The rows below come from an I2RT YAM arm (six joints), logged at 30 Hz.
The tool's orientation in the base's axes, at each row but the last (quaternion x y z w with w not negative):
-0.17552 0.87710 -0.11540 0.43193
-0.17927 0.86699 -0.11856 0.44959
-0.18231 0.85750 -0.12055 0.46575
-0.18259 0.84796 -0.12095 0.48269
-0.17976 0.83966 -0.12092 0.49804
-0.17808 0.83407 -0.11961 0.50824
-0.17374 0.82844 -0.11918 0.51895
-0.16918 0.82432 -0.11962 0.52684
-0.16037 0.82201 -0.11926 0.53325
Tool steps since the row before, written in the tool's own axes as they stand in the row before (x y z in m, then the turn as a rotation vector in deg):
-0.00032 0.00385 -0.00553 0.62 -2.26 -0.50
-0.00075 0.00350 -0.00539 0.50 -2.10 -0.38
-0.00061 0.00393 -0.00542 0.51 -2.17 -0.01
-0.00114 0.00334 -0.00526 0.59 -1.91 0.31
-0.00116 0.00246 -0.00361 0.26 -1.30 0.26
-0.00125 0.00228 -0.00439 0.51 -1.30 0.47
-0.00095 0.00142 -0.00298 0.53 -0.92 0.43
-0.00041 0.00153 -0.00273 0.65 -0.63 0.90
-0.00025 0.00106 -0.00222 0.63 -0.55 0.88
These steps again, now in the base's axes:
-0.00503 0.00392 0.00219 -0.28 -2.29 0.66
-0.00475 0.00373 0.00233 -0.15 -2.10 0.62
-0.00505 0.00401 0.00189 0.17 -2.18 0.44
-0.00465 0.00366 0.00226 0.36 -1.99 0.12
-0.00311 0.00281 0.00169 0.35 -1.29 0.17
-0.00378 0.00267 0.00214 0.43 -1.40 -0.13
-0.00254 0.00174 0.00153 0.33 -1.06 -0.27
-0.00256 0.00162 0.00090 0.66 -0.86 -0.68
-0.00208 0.00113 0.00071 0.64 -0.77 -0.68

